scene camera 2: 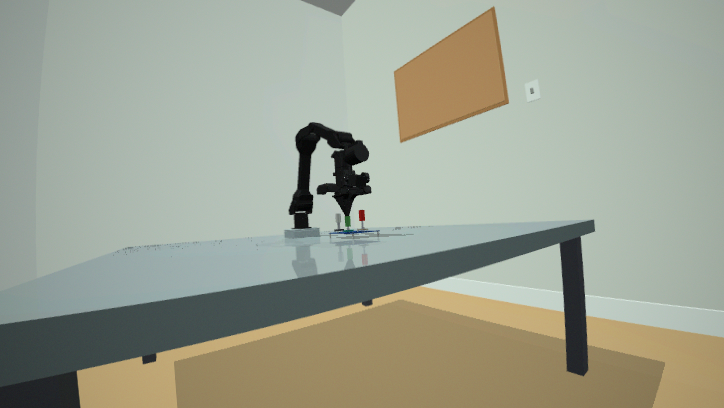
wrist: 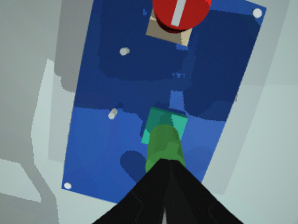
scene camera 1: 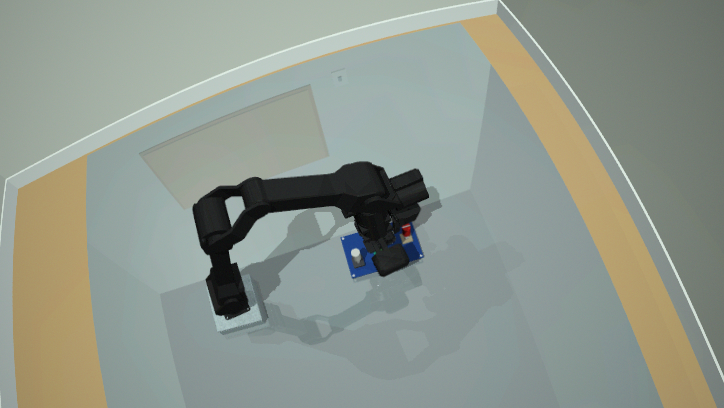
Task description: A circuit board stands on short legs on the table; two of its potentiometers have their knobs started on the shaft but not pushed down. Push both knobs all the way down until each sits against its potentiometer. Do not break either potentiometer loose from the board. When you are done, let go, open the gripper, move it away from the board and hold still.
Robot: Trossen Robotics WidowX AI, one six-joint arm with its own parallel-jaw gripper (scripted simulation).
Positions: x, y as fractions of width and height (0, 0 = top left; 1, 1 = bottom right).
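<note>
Scene camera 1 shows my gripper (scene camera 1: 0.52, 0.60). Scene camera 2 shows my gripper too (scene camera 2: 0.48, 0.53). In the wrist view: my gripper (wrist: 0.56, 0.75) and a green knob (wrist: 0.55, 0.64).
</note>
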